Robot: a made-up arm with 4 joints.
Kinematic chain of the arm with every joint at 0, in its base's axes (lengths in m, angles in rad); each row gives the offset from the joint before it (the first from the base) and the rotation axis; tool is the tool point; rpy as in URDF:
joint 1: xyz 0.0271 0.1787 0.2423 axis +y
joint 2: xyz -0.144 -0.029 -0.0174 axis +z
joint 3: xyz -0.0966 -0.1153 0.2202 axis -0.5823 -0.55 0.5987
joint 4: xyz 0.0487 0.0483 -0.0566 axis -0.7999 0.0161 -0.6
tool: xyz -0.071 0.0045 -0.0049 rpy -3.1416 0 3.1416
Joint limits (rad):
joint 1: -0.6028..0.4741
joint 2: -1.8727..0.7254
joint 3: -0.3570..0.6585
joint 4: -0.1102..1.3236
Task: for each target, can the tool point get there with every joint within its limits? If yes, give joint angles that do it. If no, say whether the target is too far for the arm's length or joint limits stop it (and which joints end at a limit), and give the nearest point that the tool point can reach.
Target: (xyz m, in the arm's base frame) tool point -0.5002 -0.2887 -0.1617
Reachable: no: too far | nearest point -0.2533 0.0555 0.1987 | short by 0.556 m
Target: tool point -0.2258 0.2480 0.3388
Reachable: yes | joints -0.1506 -1.3251 0.1639 0.1574
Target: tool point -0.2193 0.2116 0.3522
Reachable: yes | joints -0.0984 -0.8508 -0.1207 0.9281
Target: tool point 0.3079 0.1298 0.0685
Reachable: no: joint limits stop it (at a limit: joint 1, joint 2, joint 3, joint 4) | nearest point -0.0242 0.2424 0.4210 | short by 0.497 m
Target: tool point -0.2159 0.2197 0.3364
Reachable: yes | joints -0.0885 -1.0336 0.1838 1.0125
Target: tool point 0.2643 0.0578 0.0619
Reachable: no: joint limits stop it (at a limit: joint 1, joint 2, joint 3, joint 4) | nearest point -0.1607 0.0409 0.2215 | short by 0.454 m
